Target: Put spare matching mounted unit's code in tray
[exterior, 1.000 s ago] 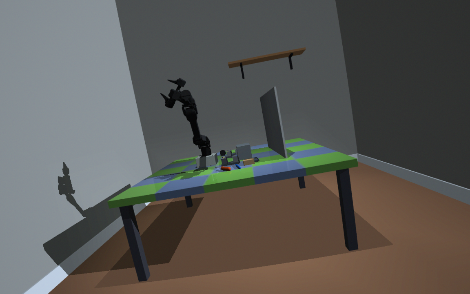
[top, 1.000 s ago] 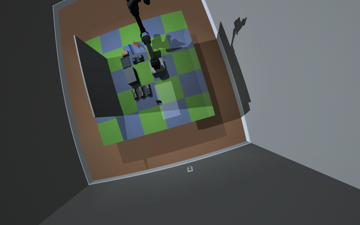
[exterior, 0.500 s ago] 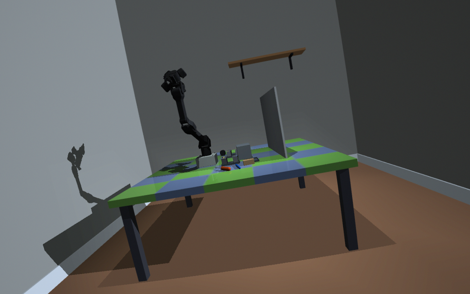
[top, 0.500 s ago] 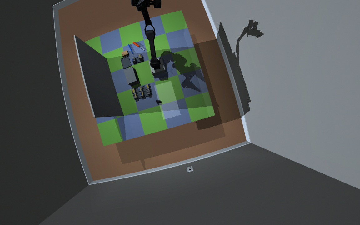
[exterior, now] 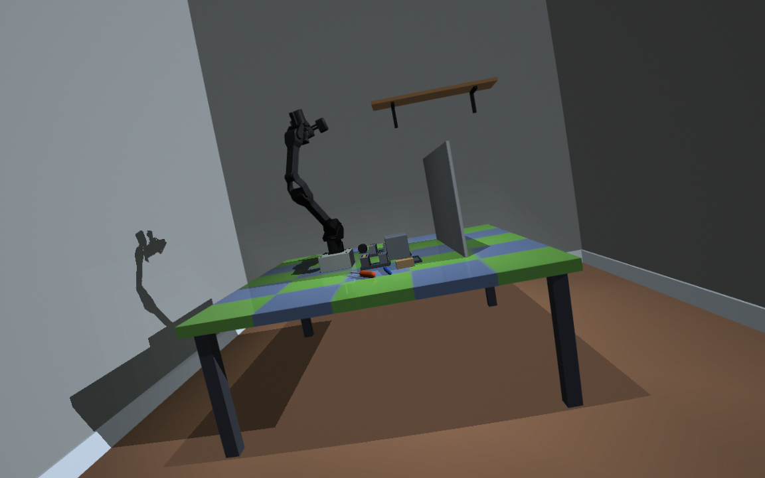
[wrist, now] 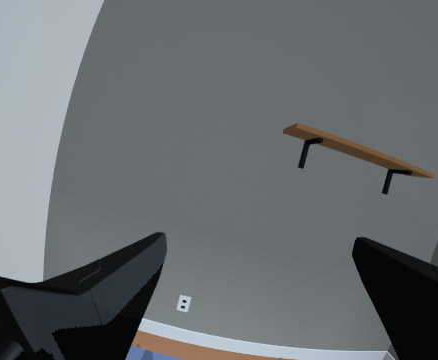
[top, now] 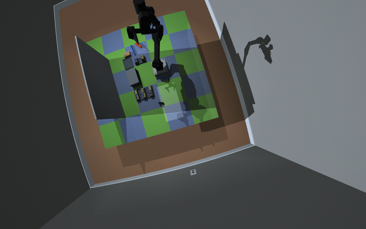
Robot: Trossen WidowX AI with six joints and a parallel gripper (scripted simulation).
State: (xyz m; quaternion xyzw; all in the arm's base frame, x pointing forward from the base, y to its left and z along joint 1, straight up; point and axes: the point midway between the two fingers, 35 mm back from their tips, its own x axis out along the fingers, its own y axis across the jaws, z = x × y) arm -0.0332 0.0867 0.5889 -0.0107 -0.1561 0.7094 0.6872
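Now: gripper tip 62 cm above the dark spare module, 18 cm short of it and 6 cm to the right of it. From my gripper tip the other things lie so: tall grey upright panel 56 cm ahead, 44 cm below, 4 cm to the right; black cylinder 64 cm below, 23 cm to the left, 9 cm ahead; grey mounted unit 61 cm below, 32 cm ahead, 7 cm to the right.
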